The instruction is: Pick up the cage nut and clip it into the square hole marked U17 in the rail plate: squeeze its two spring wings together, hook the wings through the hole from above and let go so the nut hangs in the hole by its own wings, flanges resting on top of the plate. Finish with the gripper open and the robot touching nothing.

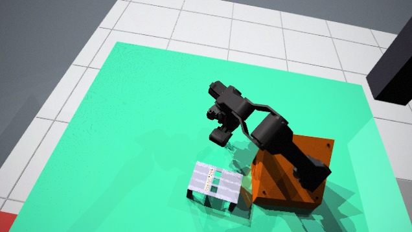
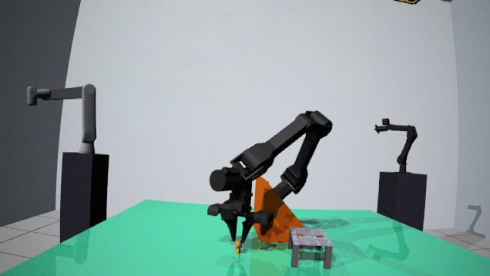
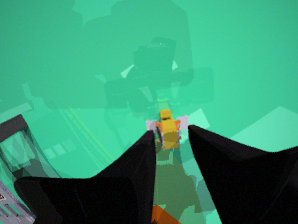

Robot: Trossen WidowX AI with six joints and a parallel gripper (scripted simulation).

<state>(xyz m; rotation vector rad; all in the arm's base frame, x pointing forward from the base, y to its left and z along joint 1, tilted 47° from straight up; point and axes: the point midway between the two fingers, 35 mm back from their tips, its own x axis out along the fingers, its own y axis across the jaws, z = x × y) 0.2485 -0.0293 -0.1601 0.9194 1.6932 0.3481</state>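
Now: the yellow cage nut 10 mm below my gripper tip.
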